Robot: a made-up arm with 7 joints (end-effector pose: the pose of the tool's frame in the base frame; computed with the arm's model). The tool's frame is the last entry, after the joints. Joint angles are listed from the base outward.
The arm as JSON. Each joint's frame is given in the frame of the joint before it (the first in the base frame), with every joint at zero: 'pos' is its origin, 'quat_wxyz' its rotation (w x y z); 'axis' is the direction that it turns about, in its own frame. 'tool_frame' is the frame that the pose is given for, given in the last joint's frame.
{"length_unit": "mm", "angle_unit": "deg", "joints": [
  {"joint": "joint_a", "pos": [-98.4, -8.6, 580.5], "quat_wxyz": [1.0, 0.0, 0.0, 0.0], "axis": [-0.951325, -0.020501, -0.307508]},
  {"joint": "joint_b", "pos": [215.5, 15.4, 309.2], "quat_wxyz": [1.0, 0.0, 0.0, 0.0], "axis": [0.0, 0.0, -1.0]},
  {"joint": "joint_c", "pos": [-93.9, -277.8, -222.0], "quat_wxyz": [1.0, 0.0, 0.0, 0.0], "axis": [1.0, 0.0, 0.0]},
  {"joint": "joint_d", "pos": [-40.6, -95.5, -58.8], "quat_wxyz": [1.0, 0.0, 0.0, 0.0], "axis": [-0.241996, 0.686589, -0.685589]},
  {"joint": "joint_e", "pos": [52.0, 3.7, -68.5], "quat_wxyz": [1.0, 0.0, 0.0, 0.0], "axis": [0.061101, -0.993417, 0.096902]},
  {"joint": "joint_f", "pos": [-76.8, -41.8, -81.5], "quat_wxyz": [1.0, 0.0, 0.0, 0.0], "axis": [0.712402, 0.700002, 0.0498]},
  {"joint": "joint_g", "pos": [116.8, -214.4, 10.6], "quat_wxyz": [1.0, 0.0, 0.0, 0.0], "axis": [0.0, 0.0, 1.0]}
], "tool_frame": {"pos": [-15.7, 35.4, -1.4], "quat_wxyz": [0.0, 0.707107, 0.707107, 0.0]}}
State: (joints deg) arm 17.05 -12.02 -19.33 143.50 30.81 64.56 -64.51
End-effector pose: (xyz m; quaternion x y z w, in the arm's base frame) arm -0.3572 -0.3068 0.7834 0.6165 -0.7668 -0.1788 0.0050
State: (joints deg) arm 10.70 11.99 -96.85 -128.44 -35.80 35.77 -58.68
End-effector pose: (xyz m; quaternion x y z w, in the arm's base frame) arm 0.1464 -0.3292 0.6242 0.3512 0.6045 -0.6413 0.3163
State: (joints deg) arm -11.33 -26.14 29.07 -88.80 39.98 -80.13 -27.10
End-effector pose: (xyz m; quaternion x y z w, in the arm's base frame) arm 0.2603 -0.2862 0.4132 -0.3836 0.2331 -0.8916 0.0600
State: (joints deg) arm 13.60 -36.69 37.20 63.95 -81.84 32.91 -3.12
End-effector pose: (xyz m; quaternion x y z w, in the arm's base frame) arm 0.0395 -0.5206 0.7456 -0.3357 0.1192 0.6757 0.6454
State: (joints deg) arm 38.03 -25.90 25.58 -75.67 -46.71 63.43 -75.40
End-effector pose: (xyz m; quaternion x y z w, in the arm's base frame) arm 0.2225 -0.3732 0.5002 -0.6781 -0.4990 0.5183 0.1503
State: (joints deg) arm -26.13 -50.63 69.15 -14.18 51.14 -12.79 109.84
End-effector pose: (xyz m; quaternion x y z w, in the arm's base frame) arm 0.3453 0.0412 0.2771 -0.1163 0.5410 0.7633 0.3334
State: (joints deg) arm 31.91 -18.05 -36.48 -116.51 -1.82 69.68 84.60
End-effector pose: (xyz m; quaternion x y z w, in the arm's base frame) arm 0.2934 -0.2293 0.5915 0.7052 -0.5225 0.2143 0.4285
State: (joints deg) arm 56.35 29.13 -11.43 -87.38 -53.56 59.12 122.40
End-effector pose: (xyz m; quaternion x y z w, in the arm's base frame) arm -0.1883 -0.4226 0.8752 0.0942 -0.8786 0.1178 0.4531
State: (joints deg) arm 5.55 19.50 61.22 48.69 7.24 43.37 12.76
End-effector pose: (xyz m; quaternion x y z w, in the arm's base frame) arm -0.2596 -0.0860 0.2933 -0.5524 -0.3506 -0.2941 0.6968
